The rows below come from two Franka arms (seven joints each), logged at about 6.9 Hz.
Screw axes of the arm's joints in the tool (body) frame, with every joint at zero. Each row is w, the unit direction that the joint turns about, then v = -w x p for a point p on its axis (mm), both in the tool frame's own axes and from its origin. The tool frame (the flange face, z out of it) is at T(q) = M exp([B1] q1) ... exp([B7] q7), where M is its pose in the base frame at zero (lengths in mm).
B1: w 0 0 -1 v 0 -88 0
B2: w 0 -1 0 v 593 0 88
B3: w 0 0 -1 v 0 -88 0
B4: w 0 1 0 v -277 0 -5.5
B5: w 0 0 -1 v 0 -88 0
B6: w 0 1 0 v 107 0 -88
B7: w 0 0 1 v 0 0 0
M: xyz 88 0 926 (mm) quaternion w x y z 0 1 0 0
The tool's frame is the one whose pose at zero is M.
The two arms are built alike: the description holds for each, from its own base.
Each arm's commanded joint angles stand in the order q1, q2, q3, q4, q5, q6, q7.
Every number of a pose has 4 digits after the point.
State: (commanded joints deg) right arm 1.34 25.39 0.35 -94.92 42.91 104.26 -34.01; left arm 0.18 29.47 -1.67 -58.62 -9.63 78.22 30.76
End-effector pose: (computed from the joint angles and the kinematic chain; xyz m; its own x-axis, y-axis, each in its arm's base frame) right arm 0.6474 0.0745 0.3525 0.9530 0.2982 0.0531 0.2542 -0.6921 -0.6755; left arm 0.6760 -0.0325 0.5444 0.8316 -0.5530 -0.0515 -0.5269 -0.8148 0.2416
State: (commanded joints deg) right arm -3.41 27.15 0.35 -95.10 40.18 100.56 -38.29; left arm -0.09 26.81 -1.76 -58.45 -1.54 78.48 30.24
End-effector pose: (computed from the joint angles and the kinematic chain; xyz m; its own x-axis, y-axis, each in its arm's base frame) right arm 0.6420 0.0228 0.3274 0.9438 0.3300 0.0204 0.2546 -0.6858 -0.6818; left arm 0.6665 -0.0193 0.5753 0.8417 -0.5339 -0.0812 -0.5267 -0.8448 0.0944
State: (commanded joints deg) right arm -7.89 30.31 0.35 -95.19 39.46 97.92 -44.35; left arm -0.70 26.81 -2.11 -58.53 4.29 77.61 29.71
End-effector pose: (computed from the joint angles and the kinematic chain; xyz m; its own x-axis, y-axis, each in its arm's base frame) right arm 0.6345 -0.0242 0.2904 0.9341 0.3568 0.0138 0.2593 -0.6510 -0.7134; left arm 0.6648 -0.0168 0.5737 0.8410 -0.5212 -0.1450 -0.5247 -0.8511 0.0160
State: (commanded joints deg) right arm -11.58 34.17 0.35 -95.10 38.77 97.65 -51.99; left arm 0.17 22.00 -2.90 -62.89 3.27 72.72 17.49
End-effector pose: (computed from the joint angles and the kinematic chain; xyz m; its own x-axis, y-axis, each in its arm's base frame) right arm 0.6267 -0.0646 0.2480 0.9195 0.3904 0.0471 0.2979 -0.6135 -0.7314; left arm 0.6332 -0.0157 0.5886 0.9204 -0.3287 -0.2118 -0.3307 -0.9433 0.0270
